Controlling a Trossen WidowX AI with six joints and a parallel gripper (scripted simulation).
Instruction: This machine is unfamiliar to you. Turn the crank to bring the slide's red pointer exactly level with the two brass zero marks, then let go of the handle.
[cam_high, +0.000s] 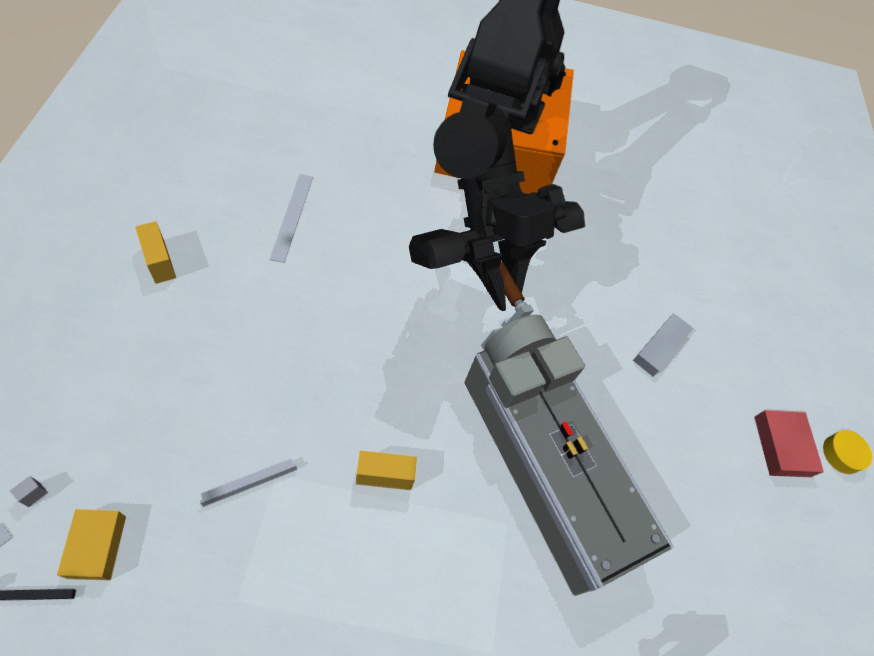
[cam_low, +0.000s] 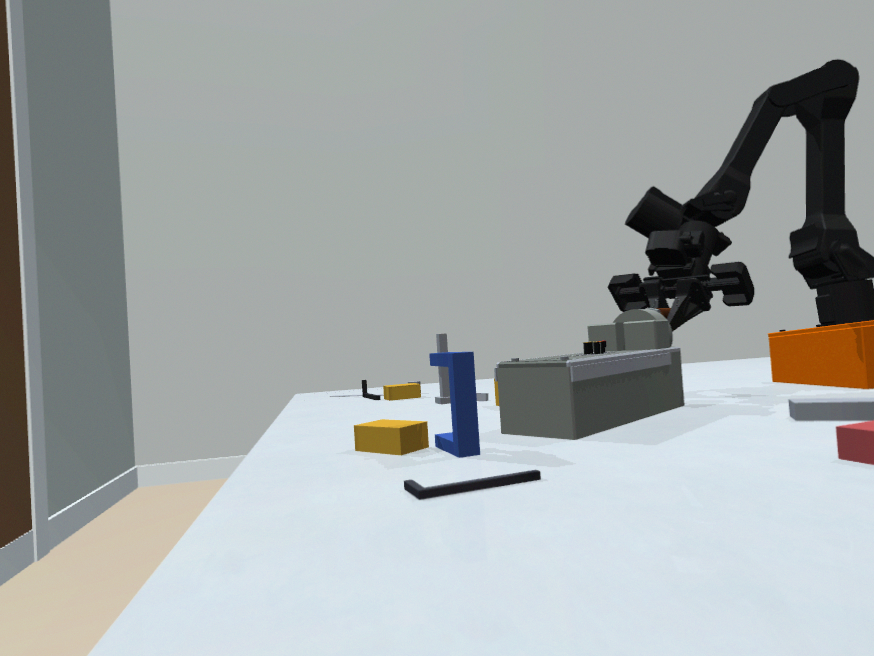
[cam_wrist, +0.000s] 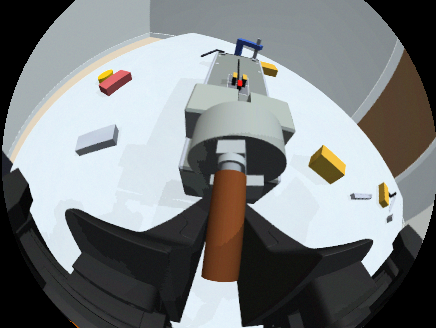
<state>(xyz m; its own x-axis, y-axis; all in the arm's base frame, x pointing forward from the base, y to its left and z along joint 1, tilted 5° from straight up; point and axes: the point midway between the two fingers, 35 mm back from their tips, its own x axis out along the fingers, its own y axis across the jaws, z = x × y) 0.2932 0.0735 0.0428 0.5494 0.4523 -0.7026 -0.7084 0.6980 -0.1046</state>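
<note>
The brown handle lies 2 cm above my gripper tip, 1 cm to the right of it and 1 cm behind it. Also, from my gripper tip: red pointer 11 cm ahead, 10 cm to the left, 1 cm below; then grey block 20 cm to the left, 10 cm behind, 9 cm below; then blue clamp 29 cm ahead, 25 cm to the left, 4 cm below.
</note>
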